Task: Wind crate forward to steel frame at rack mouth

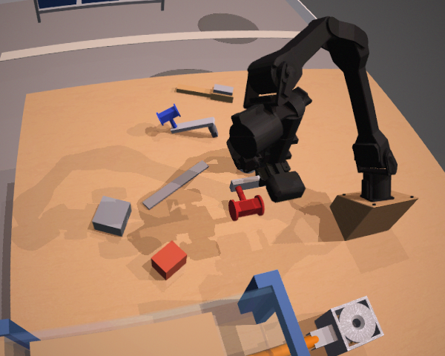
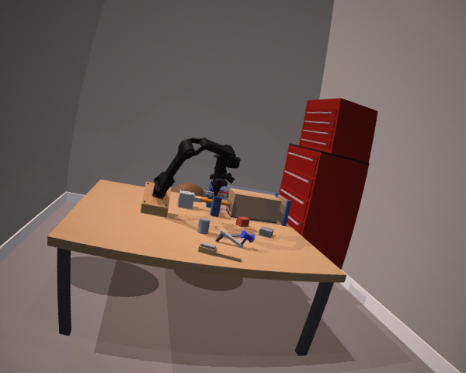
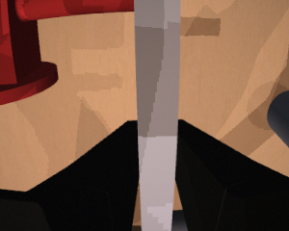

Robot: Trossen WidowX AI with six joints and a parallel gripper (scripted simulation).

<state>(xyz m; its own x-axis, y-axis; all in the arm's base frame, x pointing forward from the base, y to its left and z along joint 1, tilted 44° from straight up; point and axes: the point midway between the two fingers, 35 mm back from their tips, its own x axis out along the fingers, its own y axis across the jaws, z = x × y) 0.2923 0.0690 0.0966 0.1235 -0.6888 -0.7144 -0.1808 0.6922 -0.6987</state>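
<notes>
Right now the red knob is 40 mm ahead of my gripper tip, 50 mm to the left of it and 10 mm above it. Also, from my gripper tip: flat grey bar: 150 mm ahead, 120 mm to the right, 160 mm below; red-gripped winch handle: 10 mm ahead, 10 mm to the left, 10 mm above; blue steel frame: 10 mm behind, 320 mm to the left, 50 mm below.
</notes>
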